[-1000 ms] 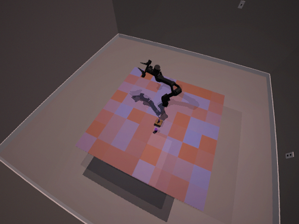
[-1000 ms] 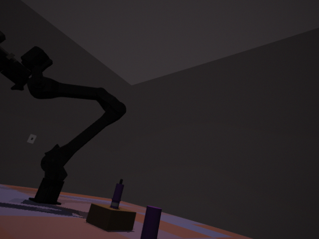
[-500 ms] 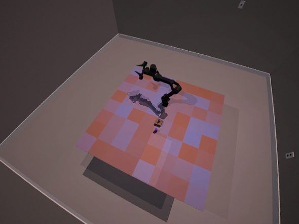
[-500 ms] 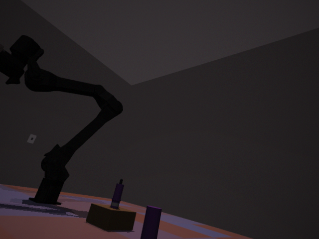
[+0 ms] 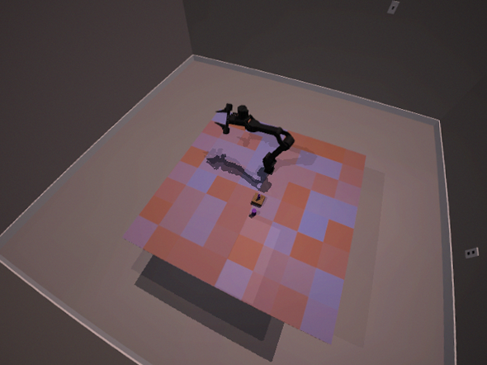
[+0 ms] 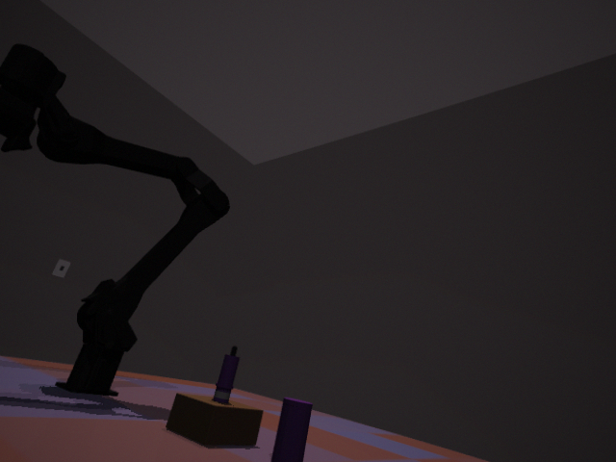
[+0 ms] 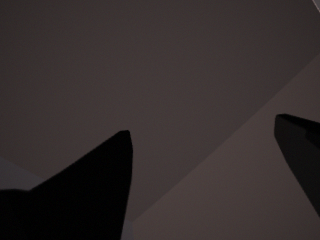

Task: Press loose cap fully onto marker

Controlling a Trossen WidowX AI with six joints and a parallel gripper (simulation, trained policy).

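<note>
Right now my gripper tip is 380 mm short of the purple cap, 450 mm to the right of it and 310 mm above it. The rest, counted from my gripper tip: holder block 280 mm ahead, 440 mm to the left, 320 mm below.
</note>
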